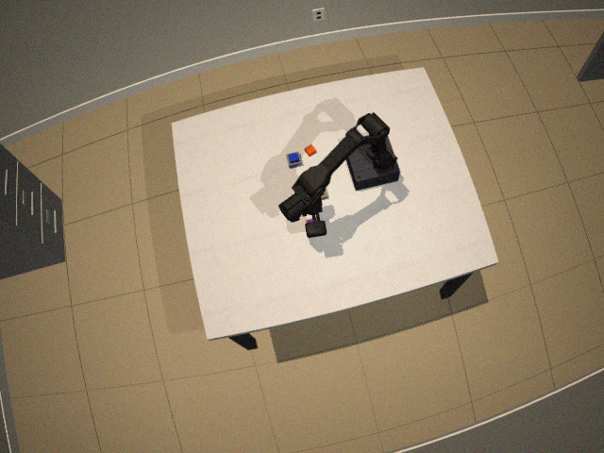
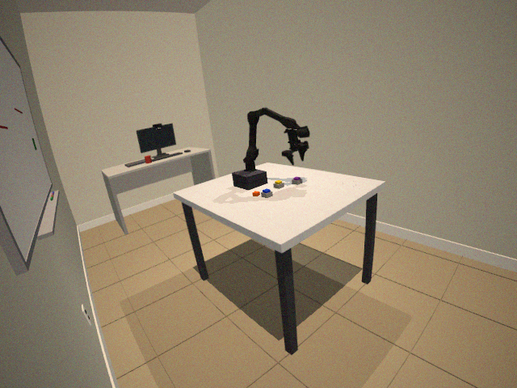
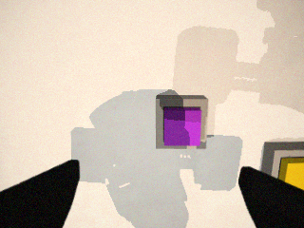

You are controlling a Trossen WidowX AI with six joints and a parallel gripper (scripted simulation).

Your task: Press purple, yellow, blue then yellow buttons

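The purple button is 100 mm below my gripper tip and 20 mm to the right of it. Round my gripper tip: orange block: 300 mm to the right, 120 mm below, 80 mm behind; blue button: 280 mm to the right, 100 mm below, 10 mm behind; yellow button: 130 mm to the right, 100 mm below, 60 mm behind.
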